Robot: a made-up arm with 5 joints. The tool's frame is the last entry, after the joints. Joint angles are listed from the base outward. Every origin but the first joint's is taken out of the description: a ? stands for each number. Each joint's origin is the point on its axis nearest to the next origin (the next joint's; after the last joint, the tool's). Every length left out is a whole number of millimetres.
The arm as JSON. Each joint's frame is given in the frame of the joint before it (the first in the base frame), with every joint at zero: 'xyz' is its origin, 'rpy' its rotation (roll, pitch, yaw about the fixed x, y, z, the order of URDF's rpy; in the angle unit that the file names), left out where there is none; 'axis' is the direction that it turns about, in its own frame. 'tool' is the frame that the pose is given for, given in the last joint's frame.
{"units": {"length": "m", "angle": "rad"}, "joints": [
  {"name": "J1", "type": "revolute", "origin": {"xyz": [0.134, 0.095, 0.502], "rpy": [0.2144, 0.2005, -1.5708]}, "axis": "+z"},
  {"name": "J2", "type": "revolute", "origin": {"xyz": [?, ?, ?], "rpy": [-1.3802, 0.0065, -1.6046]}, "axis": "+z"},
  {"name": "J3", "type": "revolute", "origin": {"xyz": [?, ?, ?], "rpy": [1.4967, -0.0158, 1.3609]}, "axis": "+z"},
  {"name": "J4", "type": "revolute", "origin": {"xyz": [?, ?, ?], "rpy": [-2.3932, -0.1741, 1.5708]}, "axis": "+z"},
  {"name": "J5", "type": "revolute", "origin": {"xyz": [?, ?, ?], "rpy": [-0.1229, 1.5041, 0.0]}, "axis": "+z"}
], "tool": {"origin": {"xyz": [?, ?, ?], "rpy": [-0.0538, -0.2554, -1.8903]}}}
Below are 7 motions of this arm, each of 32 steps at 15 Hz.
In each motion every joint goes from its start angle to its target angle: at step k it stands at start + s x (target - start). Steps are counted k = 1, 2, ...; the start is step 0. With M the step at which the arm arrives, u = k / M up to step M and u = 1 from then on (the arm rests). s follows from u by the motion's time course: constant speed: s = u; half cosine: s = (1 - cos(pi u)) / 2; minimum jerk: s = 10 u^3 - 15 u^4 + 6 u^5.
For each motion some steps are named. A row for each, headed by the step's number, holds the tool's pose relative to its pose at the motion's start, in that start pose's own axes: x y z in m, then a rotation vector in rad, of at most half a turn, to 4 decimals.
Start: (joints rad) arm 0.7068 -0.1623 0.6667 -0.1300 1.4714
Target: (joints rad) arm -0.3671 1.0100 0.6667 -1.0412 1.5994
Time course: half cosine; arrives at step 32
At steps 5, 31, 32:
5: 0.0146 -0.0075 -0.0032 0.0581 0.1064 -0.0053
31: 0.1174 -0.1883 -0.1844 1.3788 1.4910 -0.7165
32: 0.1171 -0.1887 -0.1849 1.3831 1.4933 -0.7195

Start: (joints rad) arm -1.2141 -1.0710 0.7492 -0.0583 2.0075
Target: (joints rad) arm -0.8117 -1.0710 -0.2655 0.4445 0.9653
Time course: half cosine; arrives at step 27
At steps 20, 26, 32:
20: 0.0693 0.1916 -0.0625 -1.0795 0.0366 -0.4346
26: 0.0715 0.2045 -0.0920 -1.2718 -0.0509 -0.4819
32: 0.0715 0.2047 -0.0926 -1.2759 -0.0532 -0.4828

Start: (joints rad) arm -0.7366 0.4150 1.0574 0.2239 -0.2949
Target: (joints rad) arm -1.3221 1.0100 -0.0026 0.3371 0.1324
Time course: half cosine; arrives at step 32
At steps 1, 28, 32:
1: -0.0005 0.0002 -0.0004 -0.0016 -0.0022 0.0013
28: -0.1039 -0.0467 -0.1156 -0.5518 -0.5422 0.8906
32: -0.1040 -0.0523 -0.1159 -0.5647 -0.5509 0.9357

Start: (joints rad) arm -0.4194 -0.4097 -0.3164 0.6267 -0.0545
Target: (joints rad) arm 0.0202 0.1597 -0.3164 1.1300 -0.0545
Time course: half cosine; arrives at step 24
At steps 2, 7, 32:
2: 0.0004 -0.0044 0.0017 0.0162 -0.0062 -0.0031
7: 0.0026 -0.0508 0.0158 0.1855 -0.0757 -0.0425
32: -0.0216 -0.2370 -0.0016 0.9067 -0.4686 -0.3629

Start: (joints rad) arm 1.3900 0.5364 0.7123 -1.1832 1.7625
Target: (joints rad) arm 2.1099 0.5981 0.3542 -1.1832 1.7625
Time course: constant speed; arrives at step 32
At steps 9, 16, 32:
9: -0.0163 0.0251 -0.0389 -0.2104 0.1060 0.0987
16: -0.0354 0.0376 -0.0717 -0.3784 0.1766 0.1802
32: -0.0954 0.0374 -0.1469 -0.7719 0.2964 0.3834

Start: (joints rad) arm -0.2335 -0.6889 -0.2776 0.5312 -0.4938
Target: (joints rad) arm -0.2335 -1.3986 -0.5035 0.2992 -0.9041
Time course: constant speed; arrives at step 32
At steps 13, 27, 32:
13: -0.0078 0.1117 -0.0640 -0.3122 -0.1260 -0.2865
27: 0.0176 0.2072 -0.1673 -0.6363 -0.2926 -0.6030
32: 0.0349 0.2316 -0.2100 -0.7489 -0.3607 -0.7167

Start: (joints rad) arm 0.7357 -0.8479 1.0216 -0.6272 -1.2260
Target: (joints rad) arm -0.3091 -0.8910 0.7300 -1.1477 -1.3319
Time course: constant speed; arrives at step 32
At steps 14, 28, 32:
14: -0.0181 0.1537 -0.0444 -0.0138 -0.0918 -0.5258
28: 0.0509 0.3031 -0.0642 -0.0165 -0.0902 -1.0675
32: 0.0849 0.3379 -0.0643 -0.0119 -0.0715 -1.2226

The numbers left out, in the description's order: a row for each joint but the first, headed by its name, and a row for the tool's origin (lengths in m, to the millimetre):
J2: 0.079 -0.039 0.0
J3: 0.105 0.111 0.0
J4: 0.057 0.112 0.0
J5: 0.076 0.004 0.0
tool: 0.047 0.116 0.0

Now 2 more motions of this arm.
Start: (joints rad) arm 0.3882 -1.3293 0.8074 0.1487 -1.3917
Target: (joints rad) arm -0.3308 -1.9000 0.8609 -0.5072 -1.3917
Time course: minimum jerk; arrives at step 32
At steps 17, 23, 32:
17: -0.0278 0.0508 -0.0566 0.0503 -0.0098 -0.2804
23: -0.0269 0.0707 -0.0739 0.1049 0.0443 -0.3831
32: -0.0245 0.0766 -0.0797 0.1364 0.0777 -0.4144

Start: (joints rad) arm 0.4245 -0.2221 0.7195 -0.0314 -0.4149
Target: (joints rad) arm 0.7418 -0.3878 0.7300 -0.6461 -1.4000
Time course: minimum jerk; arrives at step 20
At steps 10, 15, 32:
10: 0.0497 0.0314 0.0389 -0.2451 0.2836 -0.3703
15: 0.0948 0.0481 0.0401 -0.5289 0.4443 -0.5974
32: 0.1053 0.0507 0.0360 -0.6135 0.4723 -0.6463

